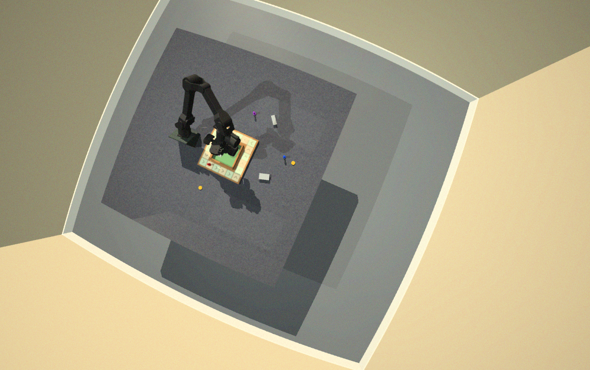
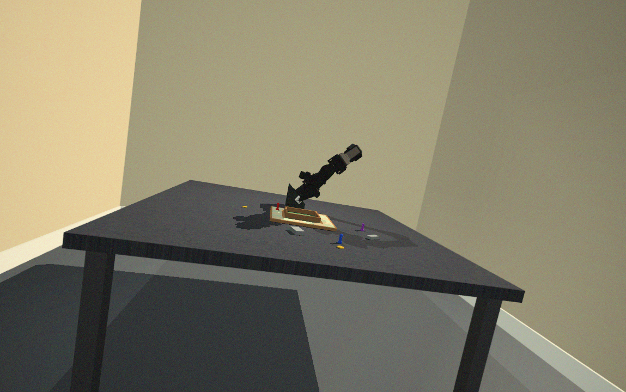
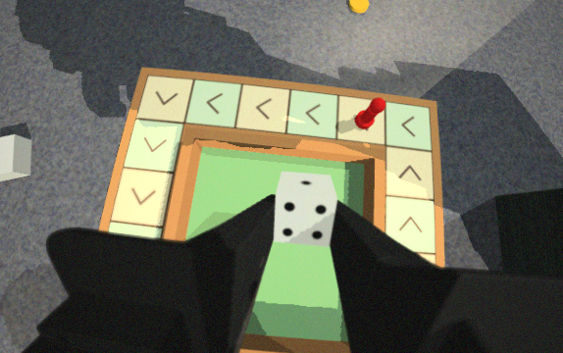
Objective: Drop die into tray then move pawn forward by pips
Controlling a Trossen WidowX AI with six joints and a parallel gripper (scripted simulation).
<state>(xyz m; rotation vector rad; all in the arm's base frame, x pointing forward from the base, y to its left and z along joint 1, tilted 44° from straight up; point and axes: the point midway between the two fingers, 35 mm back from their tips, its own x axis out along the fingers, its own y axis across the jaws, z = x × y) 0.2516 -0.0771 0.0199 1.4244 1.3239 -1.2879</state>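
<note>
The red pawn lies 80 mm to the right of my gripper tip, 70 mm behind it and 50 mm below it. Round my gripper tip: green dice tray 80 mm below, 20 mm to the left, 10 mm ahead; purple pawn 290 mm to the left, 110 mm ahead, 70 mm below; white die right at my gripper tip.
</note>
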